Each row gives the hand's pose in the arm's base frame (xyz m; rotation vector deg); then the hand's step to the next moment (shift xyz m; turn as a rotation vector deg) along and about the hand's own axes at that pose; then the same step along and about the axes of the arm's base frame.
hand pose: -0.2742 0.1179 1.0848 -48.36 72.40 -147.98
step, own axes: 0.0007 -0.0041 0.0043 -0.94 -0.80 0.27
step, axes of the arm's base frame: 0.0022 -0.0006 0.0055 1.02 0.66 0.35
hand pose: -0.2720 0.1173 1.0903 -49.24 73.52 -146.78
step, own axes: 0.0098 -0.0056 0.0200 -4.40 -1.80 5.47
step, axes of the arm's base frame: 0.0036 -0.0139 0.0179 6.87 -1.00 2.09
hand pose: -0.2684 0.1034 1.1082 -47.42 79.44 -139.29
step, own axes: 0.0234 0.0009 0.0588 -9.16 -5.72 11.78
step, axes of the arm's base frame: 0.0144 -0.0533 0.0309 14.68 -1.31 6.18
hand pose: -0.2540 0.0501 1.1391 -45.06 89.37 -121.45
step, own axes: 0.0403 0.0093 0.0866 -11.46 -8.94 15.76
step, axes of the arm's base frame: 0.0247 -0.0908 0.0187 19.05 -1.85 9.65
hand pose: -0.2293 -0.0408 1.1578 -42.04 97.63 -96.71
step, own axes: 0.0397 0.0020 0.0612 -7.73 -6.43 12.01
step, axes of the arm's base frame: 0.0206 -0.0699 -0.0031 13.88 -2.16 6.93
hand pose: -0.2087 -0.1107 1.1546 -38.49 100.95 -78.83
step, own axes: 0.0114 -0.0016 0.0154 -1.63 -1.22 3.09
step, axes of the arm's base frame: 0.0064 -0.0179 -0.0030 3.40 -0.72 1.27
